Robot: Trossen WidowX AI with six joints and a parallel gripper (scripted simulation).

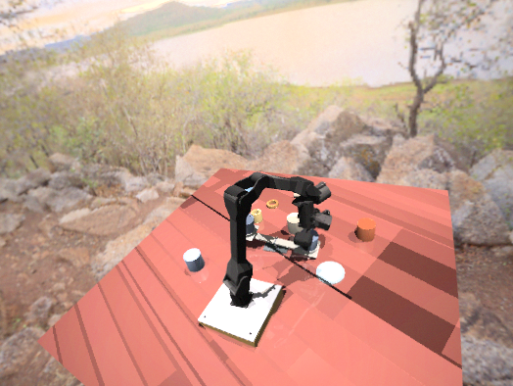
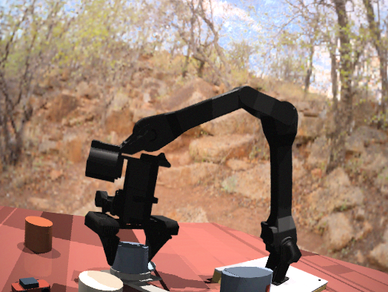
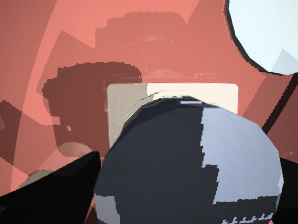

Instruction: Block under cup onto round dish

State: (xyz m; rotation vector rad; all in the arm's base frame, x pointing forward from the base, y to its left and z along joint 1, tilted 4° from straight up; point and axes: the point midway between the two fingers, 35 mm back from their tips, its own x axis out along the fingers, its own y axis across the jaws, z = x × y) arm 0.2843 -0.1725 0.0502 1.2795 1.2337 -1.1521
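Now: the white round dish 9 cm behind my gripper tip, 9 cm to the right of it and 5 cm below it. Also, from my gripper tip: green block: 1 cm below; then balance: 14 cm to the left, 1 cm below; then cream cylinder: 11 cm ahead, 7 cm to the left, 1 cm below.
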